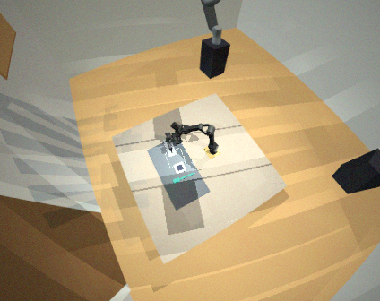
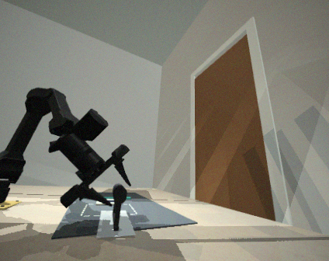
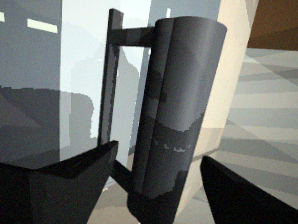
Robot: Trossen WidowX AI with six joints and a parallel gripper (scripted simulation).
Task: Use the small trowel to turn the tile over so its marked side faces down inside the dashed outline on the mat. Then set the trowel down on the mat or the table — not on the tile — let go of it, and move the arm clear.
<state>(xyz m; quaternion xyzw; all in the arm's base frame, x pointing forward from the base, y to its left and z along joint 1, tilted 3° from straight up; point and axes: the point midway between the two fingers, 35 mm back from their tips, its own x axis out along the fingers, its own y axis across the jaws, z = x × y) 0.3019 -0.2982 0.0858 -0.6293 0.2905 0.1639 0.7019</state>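
The green trowel lies 360 mm to the left of my gripper tip, 70 mm ahead of it and 60 mm below it. Round my gripper tip: tile (260 mm to the left, 60 mm below, 30 mm ahead); then grey mat (260 mm to the left, 80 mm below, 70 mm ahead).
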